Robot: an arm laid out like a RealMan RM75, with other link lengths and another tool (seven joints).
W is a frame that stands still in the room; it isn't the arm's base.
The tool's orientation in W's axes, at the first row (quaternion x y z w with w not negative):
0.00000 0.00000 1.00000 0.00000
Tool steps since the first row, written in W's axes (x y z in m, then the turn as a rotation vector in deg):
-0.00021 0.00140 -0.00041 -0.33 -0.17 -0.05
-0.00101 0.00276 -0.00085 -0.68 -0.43 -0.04
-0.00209 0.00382 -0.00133 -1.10 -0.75 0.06
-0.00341 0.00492 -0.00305 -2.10 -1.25 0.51
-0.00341 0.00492 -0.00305 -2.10 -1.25 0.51
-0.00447 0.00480 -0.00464 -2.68 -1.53 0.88
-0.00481 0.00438 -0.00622 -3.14 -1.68 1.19
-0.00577 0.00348 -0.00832 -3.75 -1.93 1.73
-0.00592 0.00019 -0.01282 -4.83 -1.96 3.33
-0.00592 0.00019 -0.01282 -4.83 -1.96 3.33
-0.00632 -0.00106 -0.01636 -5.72 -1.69 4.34
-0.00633 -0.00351 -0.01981 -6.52 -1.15 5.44
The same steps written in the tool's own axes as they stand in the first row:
0.00021 -0.00140 -0.00041 0.33 0.17 -0.05
0.00101 -0.00276 -0.00085 0.68 0.43 -0.04
0.00209 -0.00382 -0.00133 1.10 0.75 0.06
0.00341 -0.00492 -0.00305 2.10 1.25 0.51
0.00341 -0.00492 -0.00305 2.10 1.25 0.51
0.00447 -0.00480 -0.00464 2.68 1.53 0.88
0.00481 -0.00438 -0.00622 3.14 1.68 1.19
0.00577 -0.00348 -0.00832 3.75 1.93 1.73
0.00592 -0.00019 -0.01282 4.83 1.96 3.33
0.00592 -0.00019 -0.01282 4.83 1.96 3.33
0.00632 0.00106 -0.01636 5.72 1.69 4.34
0.00633 0.00351 -0.01981 6.52 1.15 5.44

